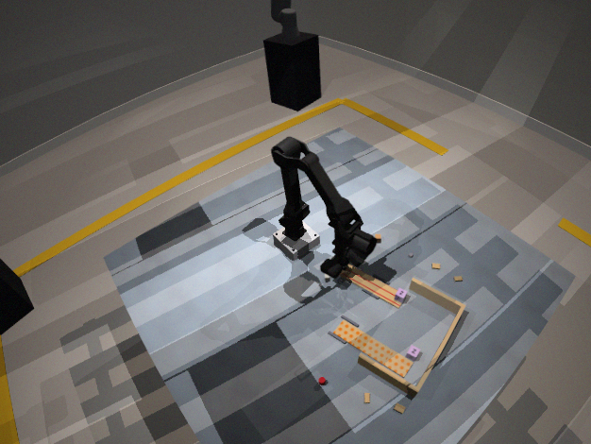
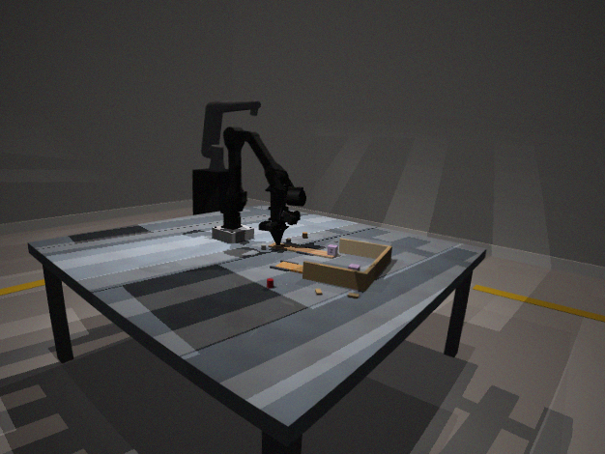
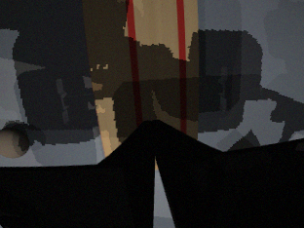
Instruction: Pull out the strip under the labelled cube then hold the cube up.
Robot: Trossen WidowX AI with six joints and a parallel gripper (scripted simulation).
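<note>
Right now my gripper tip is 100 mm short of the strip and 10 mm to the right of it. The rest, counted from my gripper tip: red piece 190 mm ahead, 350 mm to the right, 10 mm above.
</note>
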